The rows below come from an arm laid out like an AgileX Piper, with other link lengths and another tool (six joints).
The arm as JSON. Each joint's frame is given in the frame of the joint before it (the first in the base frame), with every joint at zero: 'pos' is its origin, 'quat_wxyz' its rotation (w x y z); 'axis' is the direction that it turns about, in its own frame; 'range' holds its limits. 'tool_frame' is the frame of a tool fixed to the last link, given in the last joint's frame.
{
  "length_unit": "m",
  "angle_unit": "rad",
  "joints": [
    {
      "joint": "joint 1",
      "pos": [
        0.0,
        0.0,
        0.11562
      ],
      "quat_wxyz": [
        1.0,
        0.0,
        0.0,
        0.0
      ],
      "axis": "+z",
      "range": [
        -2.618,
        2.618
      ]
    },
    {
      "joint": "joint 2",
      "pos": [
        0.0,
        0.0,
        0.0
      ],
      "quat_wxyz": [
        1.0,
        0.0,
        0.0,
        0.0
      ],
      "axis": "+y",
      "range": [
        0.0,
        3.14
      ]
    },
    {
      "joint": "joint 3",
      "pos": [
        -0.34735,
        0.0,
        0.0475
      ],
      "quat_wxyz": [
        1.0,
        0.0,
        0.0,
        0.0
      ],
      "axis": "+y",
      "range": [
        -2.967,
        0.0
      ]
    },
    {
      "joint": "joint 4",
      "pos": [
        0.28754,
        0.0,
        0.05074
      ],
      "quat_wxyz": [
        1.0,
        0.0,
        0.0,
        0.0
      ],
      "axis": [
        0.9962,
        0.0,
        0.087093
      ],
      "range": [
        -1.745,
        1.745
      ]
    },
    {
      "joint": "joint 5",
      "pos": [
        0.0,
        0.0,
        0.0
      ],
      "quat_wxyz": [
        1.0,
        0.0,
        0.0,
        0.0
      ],
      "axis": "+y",
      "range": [
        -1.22,
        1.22
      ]
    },
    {
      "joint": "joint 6",
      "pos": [
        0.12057,
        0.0,
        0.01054
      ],
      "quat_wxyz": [
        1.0,
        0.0,
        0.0,
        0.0
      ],
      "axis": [
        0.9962,
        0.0,
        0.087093
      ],
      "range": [
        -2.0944,
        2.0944
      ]
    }
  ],
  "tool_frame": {
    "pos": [
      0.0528,
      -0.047,
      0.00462
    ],
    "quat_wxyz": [
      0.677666,
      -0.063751,
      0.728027,
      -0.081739
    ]
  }
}
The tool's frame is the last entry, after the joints.
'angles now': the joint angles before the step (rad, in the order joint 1, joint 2, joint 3, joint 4, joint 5, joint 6). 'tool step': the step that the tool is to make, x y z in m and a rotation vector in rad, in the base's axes. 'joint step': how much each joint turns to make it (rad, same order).
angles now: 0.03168, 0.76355, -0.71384, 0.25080, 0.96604, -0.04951
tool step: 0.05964, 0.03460, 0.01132, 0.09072, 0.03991, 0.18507
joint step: -0.00002, 0.22007, -0.12935, 0.22214, 0.01594, -0.23303
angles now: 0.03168, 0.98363, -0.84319, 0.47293, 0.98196, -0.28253
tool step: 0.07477, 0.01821, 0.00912, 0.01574, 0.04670, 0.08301
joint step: 0.02387, 0.25493, -0.20246, 0.04958, 0.02313, -0.06699
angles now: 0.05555, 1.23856, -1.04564, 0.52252, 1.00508, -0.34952
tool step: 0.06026, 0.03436, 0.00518, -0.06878, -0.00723, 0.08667
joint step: 0.11670, 0.18971, -0.19031, -0.08725, -0.01599, 0.03987
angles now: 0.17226, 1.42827, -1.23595, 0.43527, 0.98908, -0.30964
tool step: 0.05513, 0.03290, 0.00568, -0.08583, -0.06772, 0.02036
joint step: 0.10392, 0.15477, -0.17391, -0.14410, -0.05891, 0.09346
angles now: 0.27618, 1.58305, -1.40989, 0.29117, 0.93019, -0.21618
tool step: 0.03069, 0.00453, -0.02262, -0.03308, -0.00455, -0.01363
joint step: 0.00616, 0.09309, -0.03780, -0.03767, -0.05498, 0.01140
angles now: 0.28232, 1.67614, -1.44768, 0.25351, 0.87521, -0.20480
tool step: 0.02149, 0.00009, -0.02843, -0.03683, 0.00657, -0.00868
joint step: 0.00002, 0.07445, -0.00510, -0.03296, -0.05468, 0.00219
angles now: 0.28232, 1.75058, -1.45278, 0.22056, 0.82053, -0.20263
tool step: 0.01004, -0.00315, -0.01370, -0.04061, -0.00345, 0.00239
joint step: 0.00000, 0.03416, 0.00001, -0.04077, -0.02697, 0.00188
